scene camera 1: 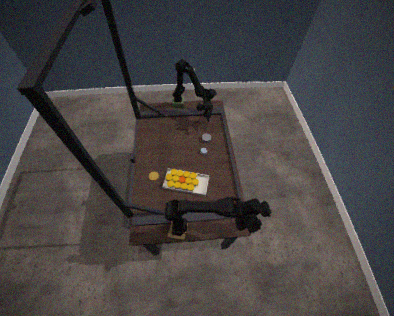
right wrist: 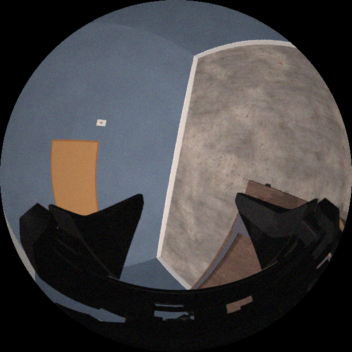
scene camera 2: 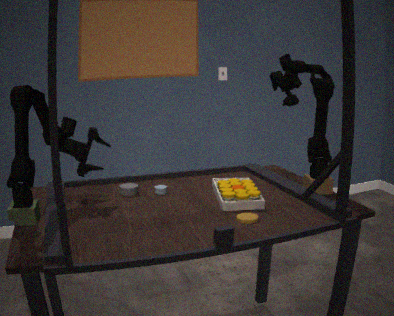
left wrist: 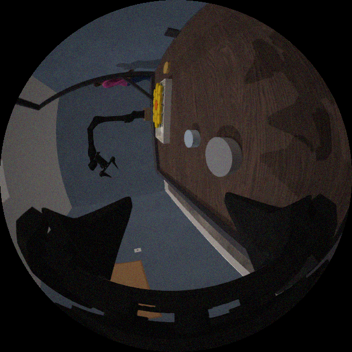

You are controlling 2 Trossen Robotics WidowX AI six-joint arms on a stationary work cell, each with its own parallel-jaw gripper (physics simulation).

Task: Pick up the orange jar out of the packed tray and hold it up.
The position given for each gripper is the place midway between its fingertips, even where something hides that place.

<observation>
In view: the left gripper (scene camera 2: pixel 107 157), the right gripper (right wrist: pixel 191 198) and a grey disc (left wrist: pixel 223 155).
The left gripper also shows in the left wrist view (left wrist: pixel 178 200). The right wrist view misses the grey disc, which is hidden by the right gripper.
</observation>
